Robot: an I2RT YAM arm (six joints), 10 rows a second.
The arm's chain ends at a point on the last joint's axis. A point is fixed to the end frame.
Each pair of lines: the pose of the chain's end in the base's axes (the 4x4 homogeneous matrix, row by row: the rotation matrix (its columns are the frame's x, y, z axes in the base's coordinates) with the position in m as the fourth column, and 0 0 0 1 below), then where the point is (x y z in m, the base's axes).
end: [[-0.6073 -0.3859 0.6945 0.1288], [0.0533 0.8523 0.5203 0.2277], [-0.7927 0.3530 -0.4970 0.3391], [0 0 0 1]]
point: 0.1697 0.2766 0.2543
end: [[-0.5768 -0.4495 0.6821 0.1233], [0.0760 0.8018 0.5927 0.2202], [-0.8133 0.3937 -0.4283 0.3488], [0 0 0 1]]
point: 0.1646 0.2773 0.2695
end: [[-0.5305 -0.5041 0.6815 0.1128], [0.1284 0.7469 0.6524 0.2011], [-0.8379 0.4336 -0.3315 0.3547], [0 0 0 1]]
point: 0.1564 0.2665 0.2834
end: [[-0.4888 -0.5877 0.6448 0.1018], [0.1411 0.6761 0.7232 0.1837], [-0.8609 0.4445 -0.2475 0.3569], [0 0 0 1]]
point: 0.1441 0.2568 0.2926
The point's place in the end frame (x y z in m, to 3 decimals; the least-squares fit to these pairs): 0.045 -0.004 0.096
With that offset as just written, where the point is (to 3 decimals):
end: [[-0.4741 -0.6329 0.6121 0.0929], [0.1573 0.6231 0.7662 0.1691], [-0.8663 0.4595 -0.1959 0.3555], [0 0 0 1]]
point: 0.133 0.247 0.296
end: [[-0.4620 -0.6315 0.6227 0.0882], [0.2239 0.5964 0.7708 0.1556], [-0.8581 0.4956 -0.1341 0.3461], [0 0 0 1]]
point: 0.130 0.237 0.293
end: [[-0.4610 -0.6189 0.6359 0.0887], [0.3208 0.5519 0.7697 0.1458], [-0.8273 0.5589 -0.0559 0.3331], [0 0 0 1]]
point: 0.131 0.232 0.288
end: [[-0.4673 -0.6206 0.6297 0.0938], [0.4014 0.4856 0.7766 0.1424], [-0.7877 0.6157 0.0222 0.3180], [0 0 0 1]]
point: 0.136 0.233 0.282
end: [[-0.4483 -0.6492 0.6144 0.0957], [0.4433 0.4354 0.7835 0.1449], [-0.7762 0.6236 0.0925 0.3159], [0 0 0 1]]
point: 0.137 0.238 0.287
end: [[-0.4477 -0.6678 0.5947 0.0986], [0.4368 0.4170 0.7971 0.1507], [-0.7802 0.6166 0.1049 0.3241], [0 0 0 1]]
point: 0.138 0.245 0.297
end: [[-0.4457 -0.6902 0.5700 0.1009], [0.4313 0.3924 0.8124 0.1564], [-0.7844 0.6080 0.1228 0.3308], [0 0 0 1]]
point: 0.138 0.252 0.305
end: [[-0.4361 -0.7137 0.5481 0.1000], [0.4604 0.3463 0.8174 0.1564], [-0.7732 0.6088 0.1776 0.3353], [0 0 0 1]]
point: 0.136 0.254 0.315
